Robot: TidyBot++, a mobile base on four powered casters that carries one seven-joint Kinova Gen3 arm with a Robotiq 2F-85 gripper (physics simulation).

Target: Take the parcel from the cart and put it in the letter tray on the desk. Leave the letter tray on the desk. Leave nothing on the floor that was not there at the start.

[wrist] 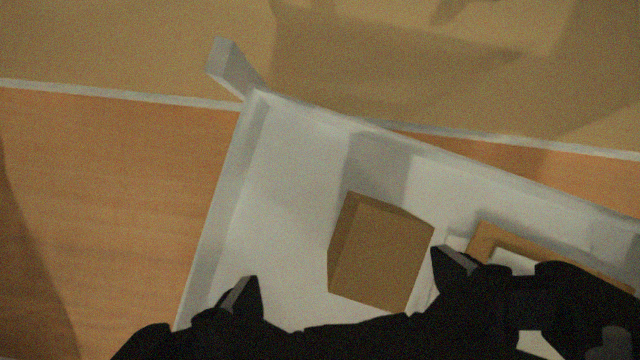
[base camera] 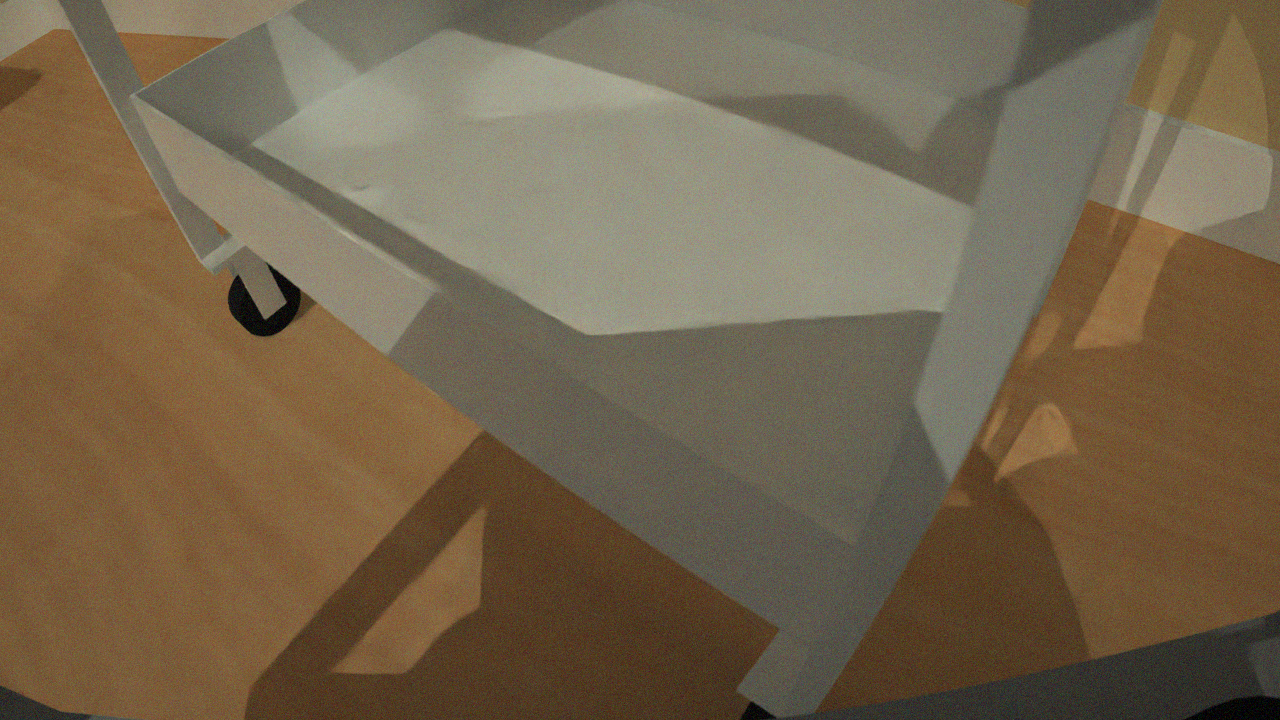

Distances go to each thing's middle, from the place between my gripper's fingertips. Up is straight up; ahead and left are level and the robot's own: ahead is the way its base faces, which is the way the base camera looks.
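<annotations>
I consider the brown cardboard parcel [wrist: 376, 251], and find it 2 cm to the right of my hand, 1 cm behind it and 9 cm below it.
</annotations>
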